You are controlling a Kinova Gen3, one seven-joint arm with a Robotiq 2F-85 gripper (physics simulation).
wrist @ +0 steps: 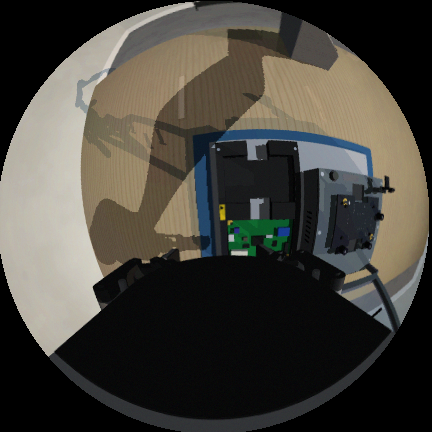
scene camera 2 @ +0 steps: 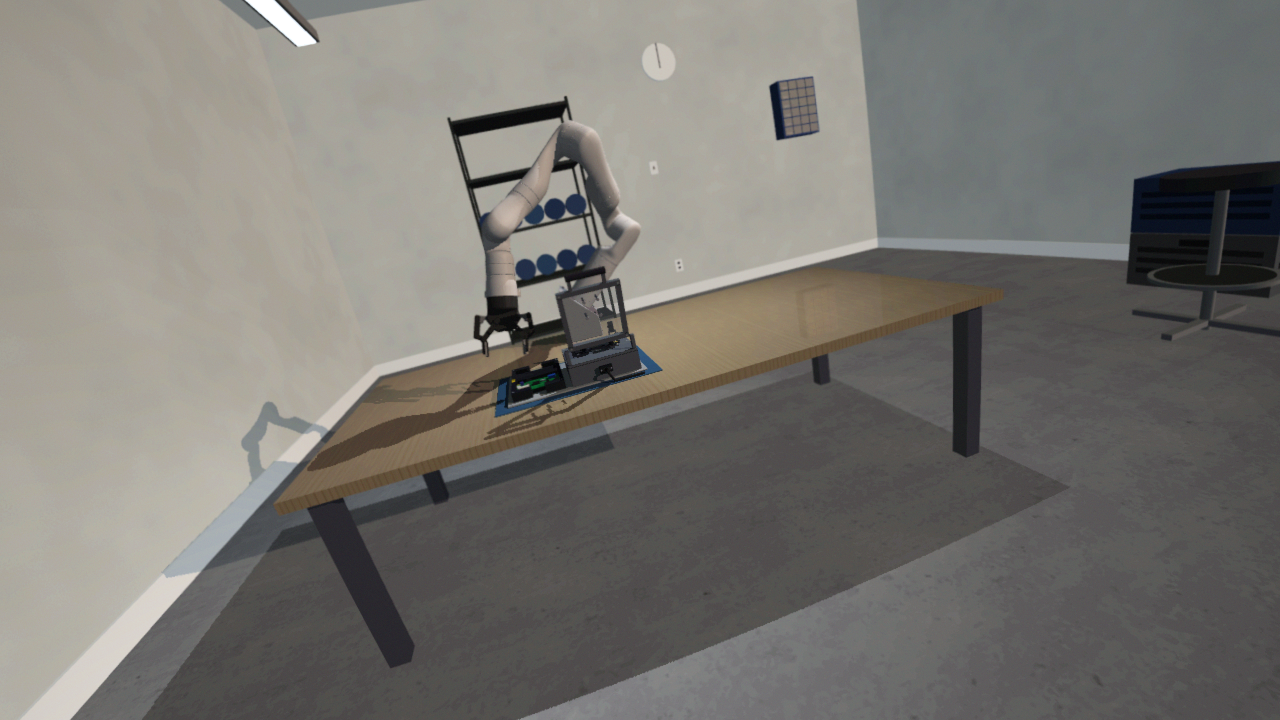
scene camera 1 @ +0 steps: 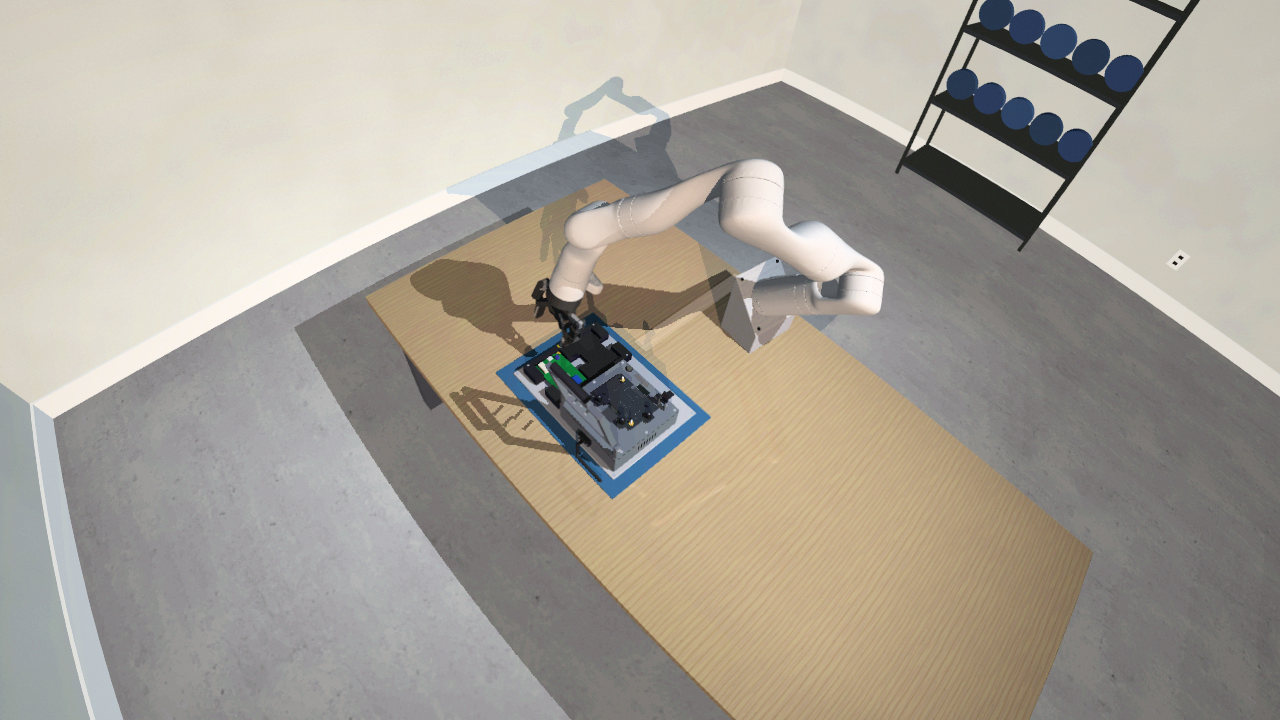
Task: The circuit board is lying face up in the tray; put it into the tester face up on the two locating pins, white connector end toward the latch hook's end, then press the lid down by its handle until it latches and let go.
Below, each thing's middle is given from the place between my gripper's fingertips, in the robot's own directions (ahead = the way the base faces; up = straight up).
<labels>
Now: hand 80 mm above the green circuit board (wrist: 243, 235), 60 mm to the right of it and 20 mm short of it. Also, from my hand: clear lid (scene camera 2: 591, 315) (220 mm to the left, 120 mm ahead, 80 mm above); black pin plate (scene camera 1: 633, 409) (230 mm to the left, 40 mm below).
</labels>
